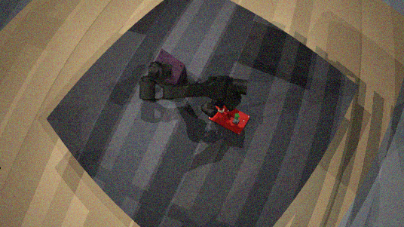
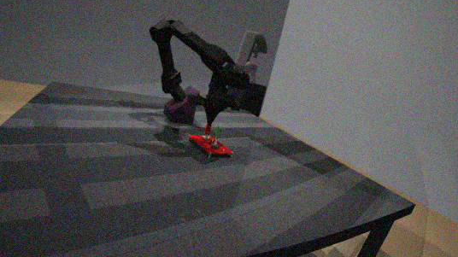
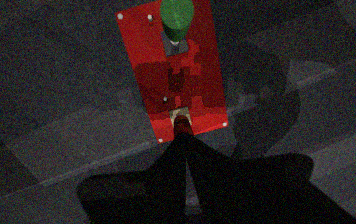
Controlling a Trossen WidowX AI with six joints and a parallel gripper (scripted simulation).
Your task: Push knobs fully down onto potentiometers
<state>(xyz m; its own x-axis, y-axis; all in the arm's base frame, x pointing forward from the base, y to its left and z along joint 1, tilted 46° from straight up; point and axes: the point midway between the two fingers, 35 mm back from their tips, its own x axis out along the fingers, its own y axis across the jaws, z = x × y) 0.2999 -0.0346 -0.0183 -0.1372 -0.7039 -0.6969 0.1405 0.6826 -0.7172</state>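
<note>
My gripper tip is now 2 cm above the red knob. Also, from my gripper tip: green knob (9 cm ahead, 1 cm to the right, 1 cm above).
</note>
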